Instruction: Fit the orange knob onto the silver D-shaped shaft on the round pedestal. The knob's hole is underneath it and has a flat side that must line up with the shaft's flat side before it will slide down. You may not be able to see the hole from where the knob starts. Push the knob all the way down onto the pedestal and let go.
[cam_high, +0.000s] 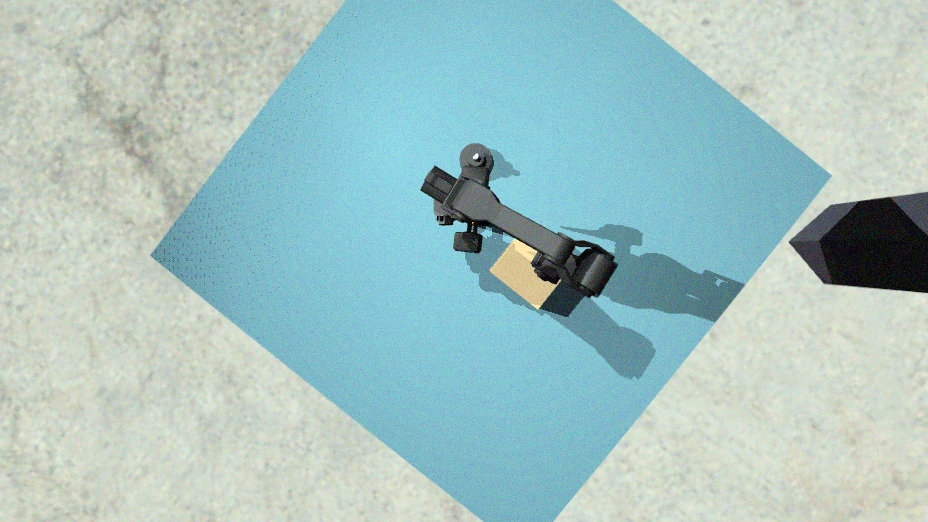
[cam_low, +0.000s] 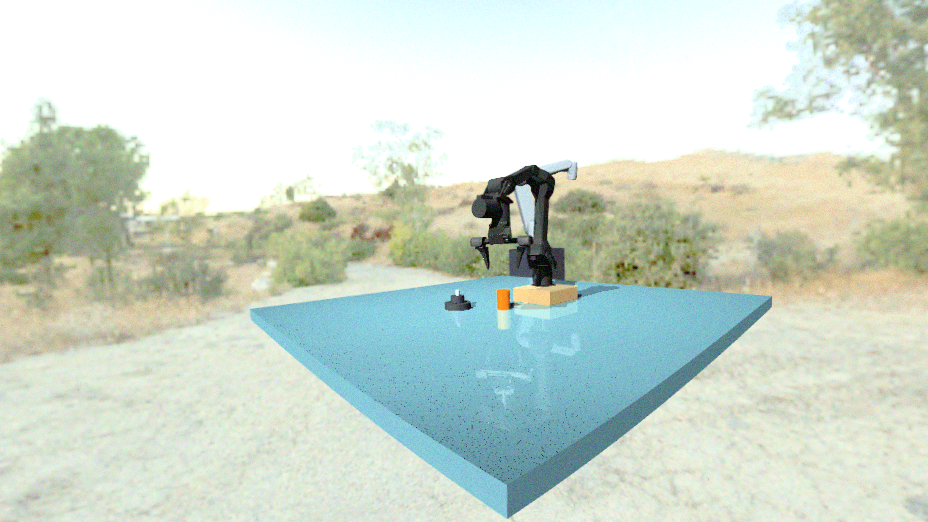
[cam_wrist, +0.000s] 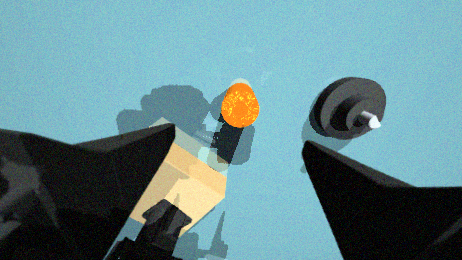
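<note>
The orange knob is 8 cm below my gripper tip. From my gripper tip the other things lie so: round dark pedestal (10 cm ahead, 11 cm to the right, 9 cm below).
</note>
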